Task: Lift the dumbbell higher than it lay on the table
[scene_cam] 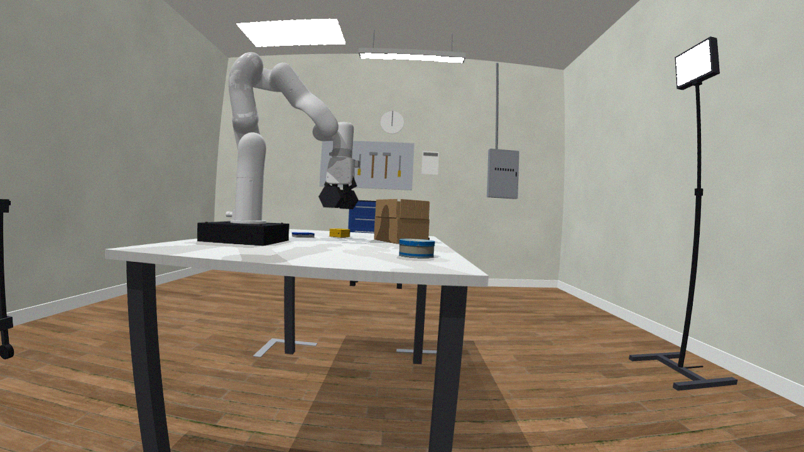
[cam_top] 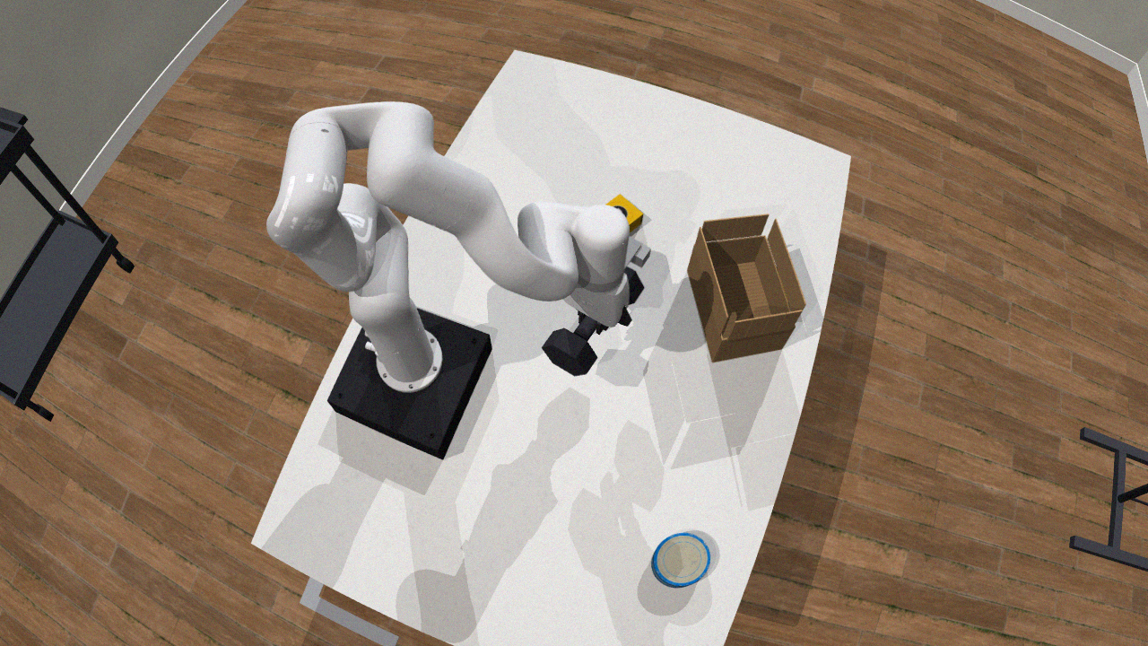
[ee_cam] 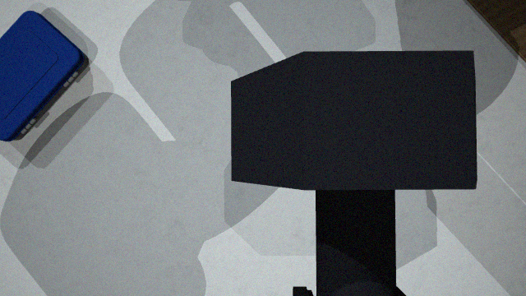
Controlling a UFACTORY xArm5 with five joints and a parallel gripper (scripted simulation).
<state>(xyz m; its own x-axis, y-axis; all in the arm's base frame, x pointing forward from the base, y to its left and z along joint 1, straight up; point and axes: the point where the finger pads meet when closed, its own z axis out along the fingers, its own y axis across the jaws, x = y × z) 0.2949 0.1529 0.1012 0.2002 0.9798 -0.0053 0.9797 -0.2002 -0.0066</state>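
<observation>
My hand is right at the black dumbbell. Also, from my hand: blue flat tin (190 mm behind, 170 mm to the left, 150 mm below).
</observation>
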